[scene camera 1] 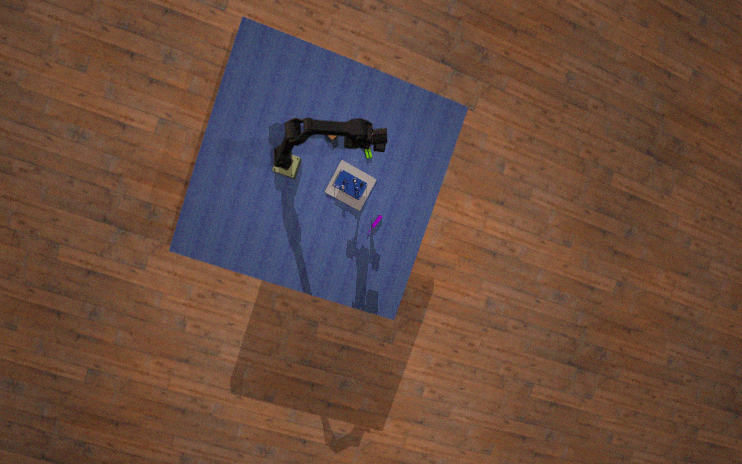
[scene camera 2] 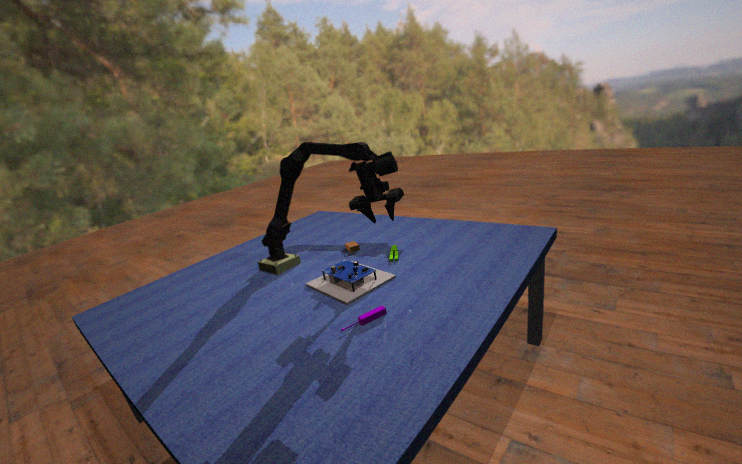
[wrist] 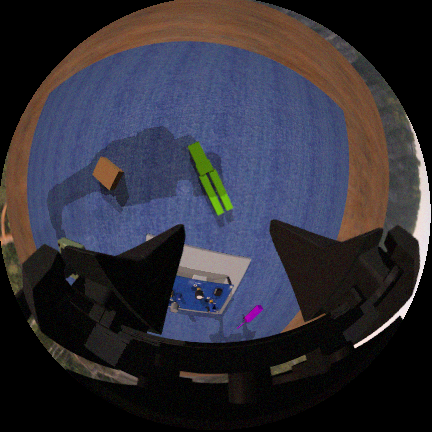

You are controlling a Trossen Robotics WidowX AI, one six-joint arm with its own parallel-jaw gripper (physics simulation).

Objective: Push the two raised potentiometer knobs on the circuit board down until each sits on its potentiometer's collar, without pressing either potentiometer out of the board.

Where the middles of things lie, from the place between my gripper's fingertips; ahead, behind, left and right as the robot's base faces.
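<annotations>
The green clip-like tool (wrist: 203,165) has my gripper 1 cm past it, 4 cm to the right of it and 14 cm above it.
</annotations>
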